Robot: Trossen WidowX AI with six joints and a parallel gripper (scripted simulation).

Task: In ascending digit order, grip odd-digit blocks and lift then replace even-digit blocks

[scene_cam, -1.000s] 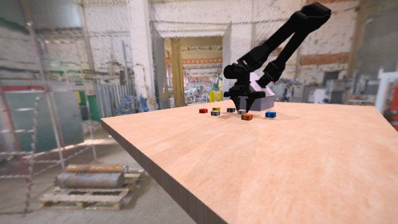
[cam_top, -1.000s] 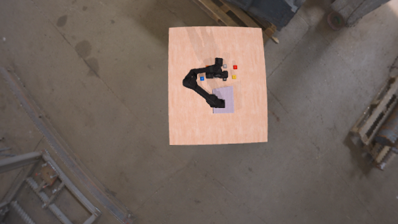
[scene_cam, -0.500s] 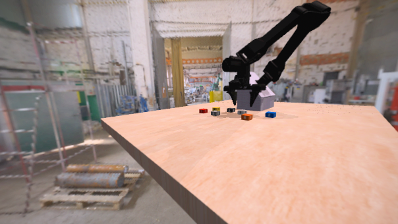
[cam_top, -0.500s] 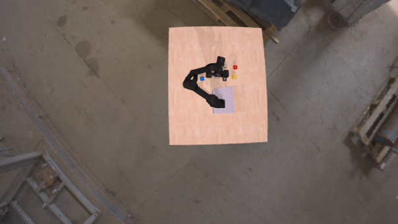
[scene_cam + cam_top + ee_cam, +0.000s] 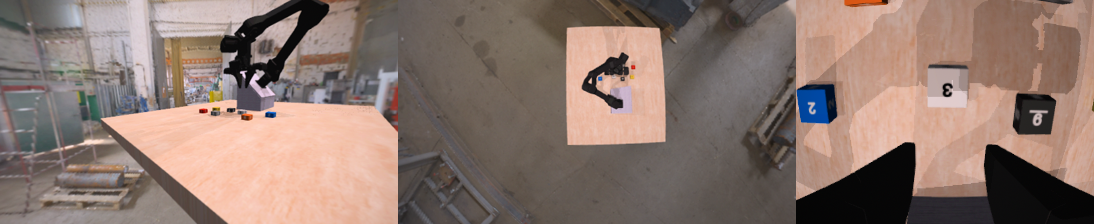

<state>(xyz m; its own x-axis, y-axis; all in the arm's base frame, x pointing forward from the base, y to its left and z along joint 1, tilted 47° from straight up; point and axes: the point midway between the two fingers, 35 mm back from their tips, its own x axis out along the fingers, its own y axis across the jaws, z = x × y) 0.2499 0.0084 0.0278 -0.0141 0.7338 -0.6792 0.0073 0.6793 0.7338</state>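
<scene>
My gripper tip is 17 cm to the left of the yellow block and 11 cm above it. From my gripper tip the other things lie so: dark block 11 cm below, 8 cm to the right, 2 cm behind; then orange block 11 cm below, 9 cm ahead, 7 cm to the left; then white block 11 cm below.
</scene>
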